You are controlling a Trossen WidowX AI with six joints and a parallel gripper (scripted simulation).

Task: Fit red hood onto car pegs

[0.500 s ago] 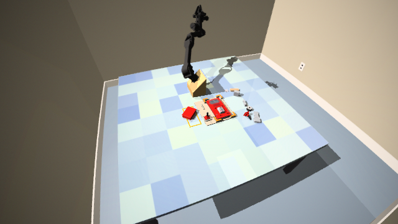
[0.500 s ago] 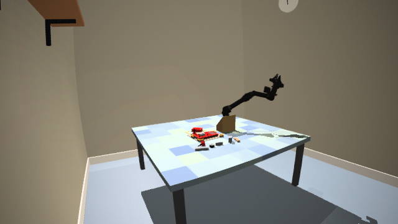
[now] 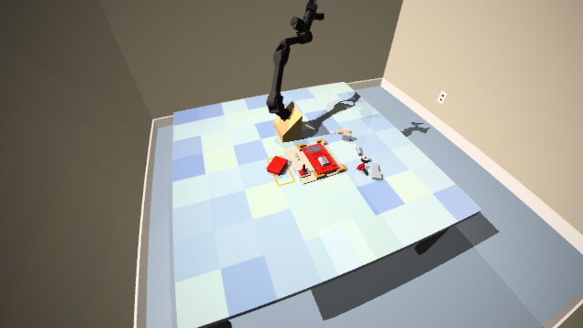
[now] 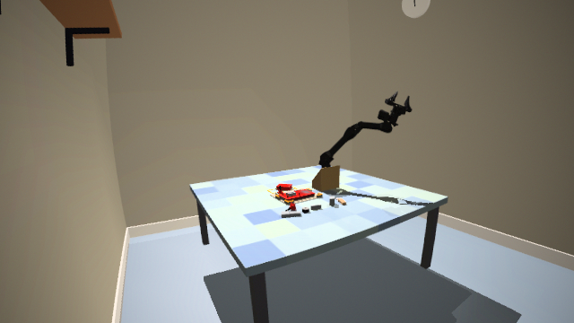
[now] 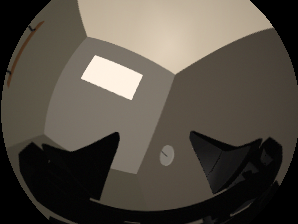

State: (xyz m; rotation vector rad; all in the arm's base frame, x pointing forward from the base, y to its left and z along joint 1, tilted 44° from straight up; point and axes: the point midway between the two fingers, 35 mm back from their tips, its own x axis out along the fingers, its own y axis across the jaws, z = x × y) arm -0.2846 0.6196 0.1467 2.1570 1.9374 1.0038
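My gripper tip is now 600 mm short of the red hood, 530 mm to the left of it and 620 mm above it. The rest, counted from my gripper tip: orange-cornered jig (650 mm ahead, 340 mm to the right, 620 mm below); dark engine block (700 mm ahead, 320 mm to the right, 610 mm below).
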